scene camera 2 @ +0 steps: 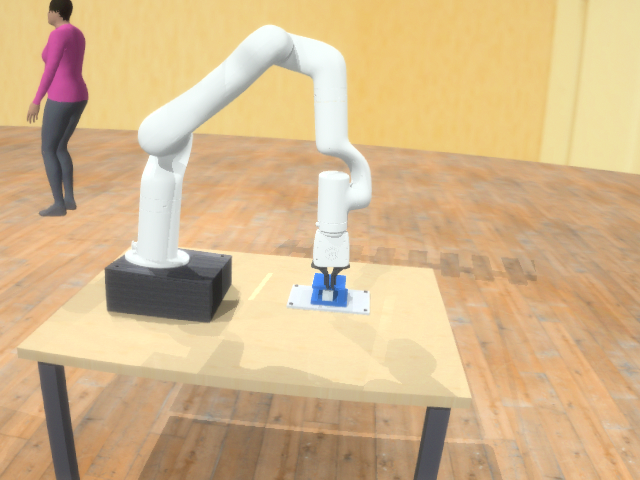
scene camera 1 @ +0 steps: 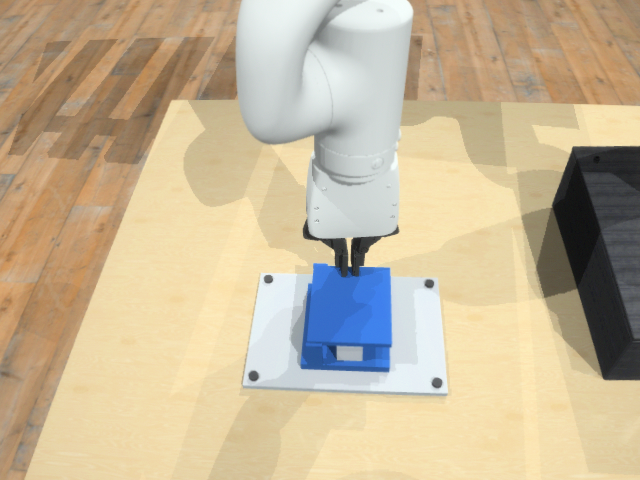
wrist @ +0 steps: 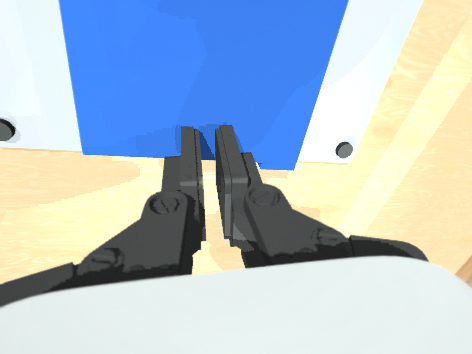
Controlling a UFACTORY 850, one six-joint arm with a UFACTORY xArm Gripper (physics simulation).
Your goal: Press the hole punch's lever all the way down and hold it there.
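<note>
The blue hole punch's lever (scene camera 1: 351, 312) (scene camera 2: 318, 280) (wrist: 205, 60) is a broad flat plate above the blue base (scene camera 1: 381, 363) (scene camera 2: 316, 301). In scene camera 1, a gap with a pale block (scene camera 1: 349, 353) (scene camera 2: 327, 295) shows between lever and base at the near side. Whether the lever is at the bottom of its travel, I cannot tell. My gripper (scene camera 1: 349, 273) (scene camera 2: 330, 287) (wrist: 207, 155) points down, shut with a narrow empty slit between its fingers. Its fingertips are at the lever's top face, close to the edge farthest from scene camera 1, and look to touch it.
The punch sits on a white mounting plate (scene camera 1: 271, 330) (scene camera 2: 359, 301) (wrist: 30, 75) with dark corner bolts, on the wooden table (scene camera 1: 155, 289) (scene camera 2: 289, 346). The black block (scene camera 1: 578, 258) (scene camera 2: 160, 294) under the arm's base stands to one side. A person (scene camera 2: 67, 62) stands behind the table.
</note>
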